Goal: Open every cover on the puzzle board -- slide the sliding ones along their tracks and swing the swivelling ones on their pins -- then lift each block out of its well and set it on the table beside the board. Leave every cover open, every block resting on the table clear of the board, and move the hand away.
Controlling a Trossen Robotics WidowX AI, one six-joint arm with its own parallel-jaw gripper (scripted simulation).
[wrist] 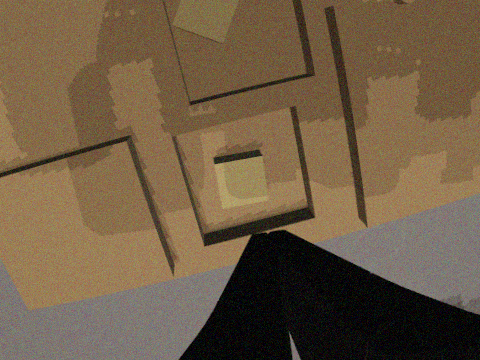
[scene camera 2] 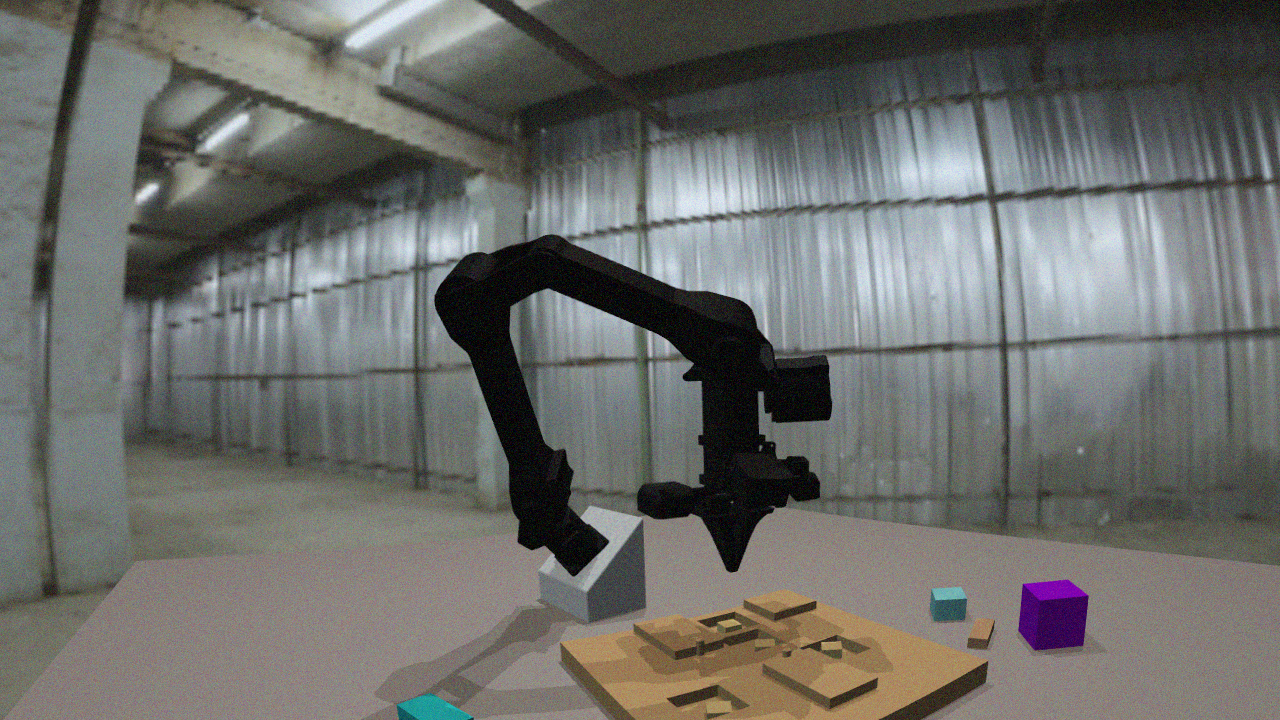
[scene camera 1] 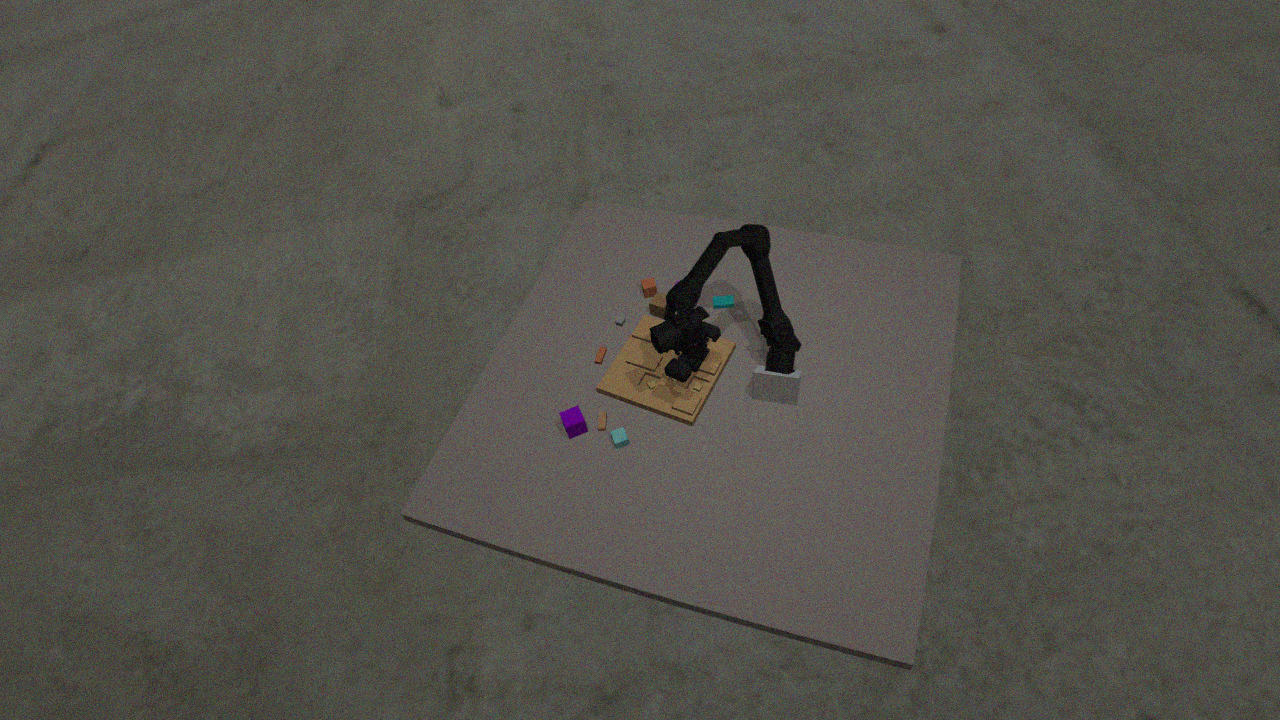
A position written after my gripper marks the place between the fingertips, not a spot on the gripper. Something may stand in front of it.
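My gripper (scene camera 2: 731, 571), (wrist: 268, 248), (scene camera 1: 695, 371): shut, holding nothing. Purple cube (scene camera 2: 1053, 614) visible; it is out of frame in the wrist view. Tan puzzle board (scene camera 1: 625, 382), (wrist: 80, 80): visible.
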